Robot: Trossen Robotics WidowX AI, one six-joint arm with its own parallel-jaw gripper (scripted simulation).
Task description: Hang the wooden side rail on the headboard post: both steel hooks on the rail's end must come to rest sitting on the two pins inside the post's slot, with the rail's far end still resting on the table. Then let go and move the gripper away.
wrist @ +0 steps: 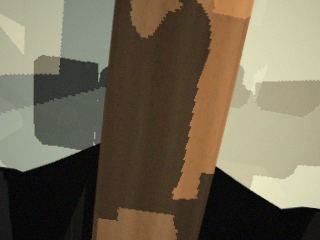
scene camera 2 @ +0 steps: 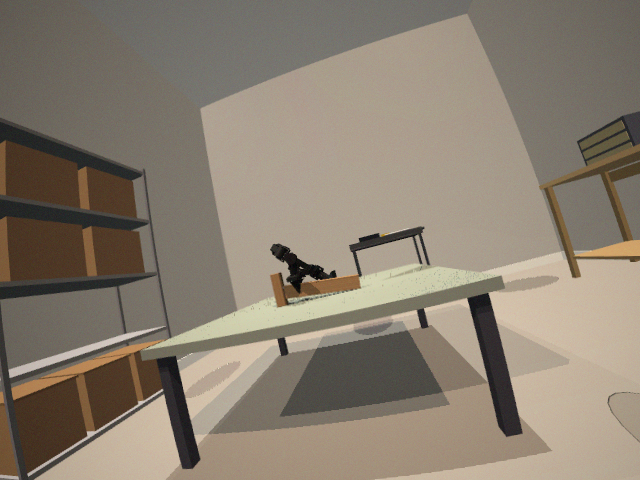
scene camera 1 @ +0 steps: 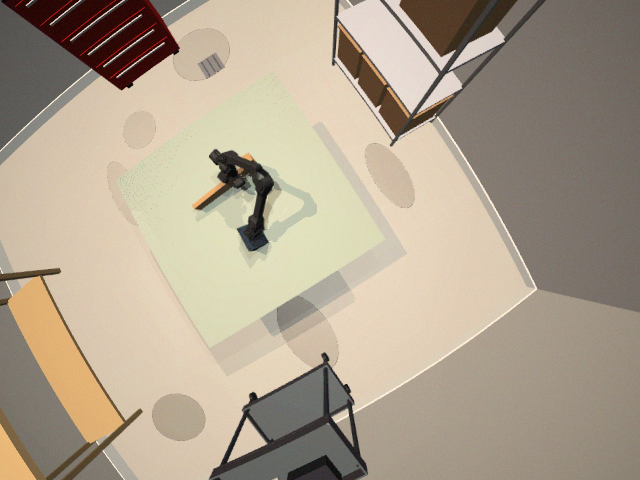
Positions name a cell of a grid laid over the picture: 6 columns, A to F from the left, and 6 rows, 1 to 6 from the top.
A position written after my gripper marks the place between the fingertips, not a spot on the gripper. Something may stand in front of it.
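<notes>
There is a wooden side rail (scene camera 2: D4) that I can see, and the wrist view shows me the wooden side rail (wrist: D3) too. I also see my gripper (wrist: C4).
</notes>
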